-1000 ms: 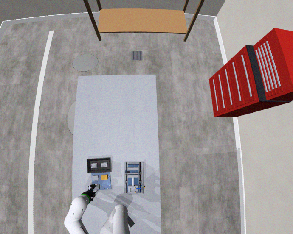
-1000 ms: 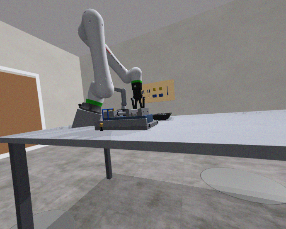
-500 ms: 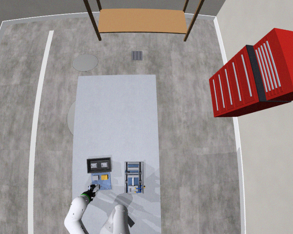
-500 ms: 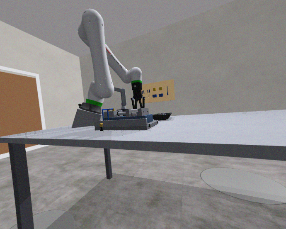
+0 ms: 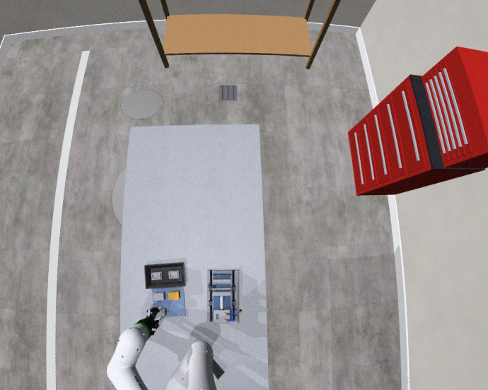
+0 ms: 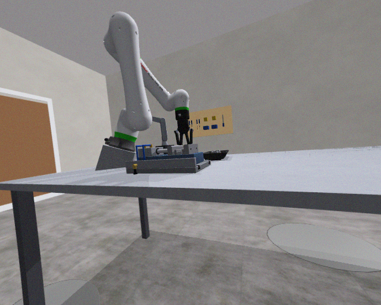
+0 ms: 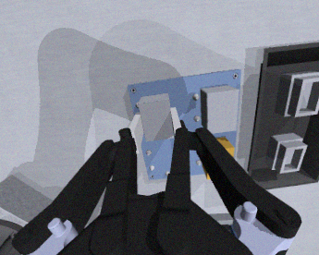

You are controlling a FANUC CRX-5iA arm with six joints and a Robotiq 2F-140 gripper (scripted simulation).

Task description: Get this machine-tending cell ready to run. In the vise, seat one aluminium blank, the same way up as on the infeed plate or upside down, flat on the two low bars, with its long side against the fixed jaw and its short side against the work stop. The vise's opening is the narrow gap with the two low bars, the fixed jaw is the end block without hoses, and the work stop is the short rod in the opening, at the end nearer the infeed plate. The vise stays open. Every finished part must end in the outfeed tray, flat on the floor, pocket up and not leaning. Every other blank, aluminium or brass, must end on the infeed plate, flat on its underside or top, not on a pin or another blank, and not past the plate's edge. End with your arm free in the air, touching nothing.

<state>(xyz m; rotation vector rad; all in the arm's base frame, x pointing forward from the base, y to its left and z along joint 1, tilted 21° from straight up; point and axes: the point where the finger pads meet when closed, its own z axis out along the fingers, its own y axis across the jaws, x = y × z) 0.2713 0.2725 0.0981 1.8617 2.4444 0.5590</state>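
Right now my hand is 270 mm to the left of the black work stop rod, 230 mm short of it and 30 mm below it. The rest, counted from my hand: blue infeed plate (60 mm below, 60 mm ahead, 30 mm to the right); hose-end block (350 mm to the right, 80 mm ahead, 10 mm above); brass blank (110 mm ahead, 60 mm to the right, 40 mm below).
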